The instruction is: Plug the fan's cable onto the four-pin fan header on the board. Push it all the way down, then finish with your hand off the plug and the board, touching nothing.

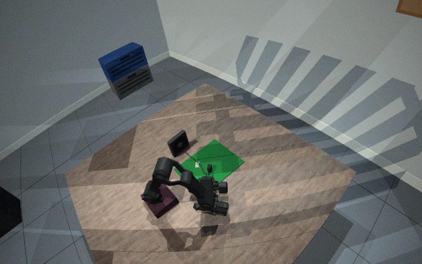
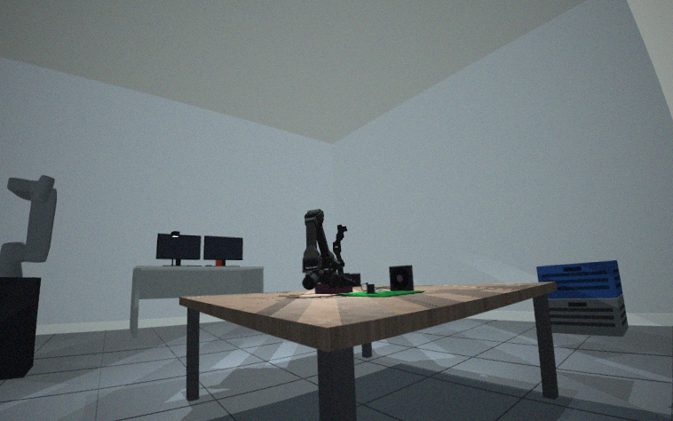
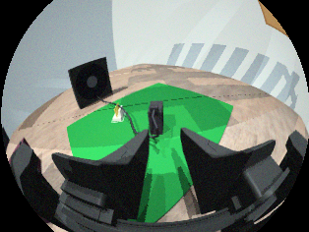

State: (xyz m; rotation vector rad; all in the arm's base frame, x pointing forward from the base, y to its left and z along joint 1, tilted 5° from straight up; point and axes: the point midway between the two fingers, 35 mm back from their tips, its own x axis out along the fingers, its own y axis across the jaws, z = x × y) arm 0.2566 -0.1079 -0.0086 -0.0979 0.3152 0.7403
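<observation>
Now: the black plug 40 mm ahead of my gripper tip, 50 mm to the left of it and 30 mm below it. Round my gripper tip: black fan: 20 mm ahead, 270 mm to the left, 10 mm above; then green board: 50 mm ahead, 80 mm to the left, 60 mm below.
</observation>
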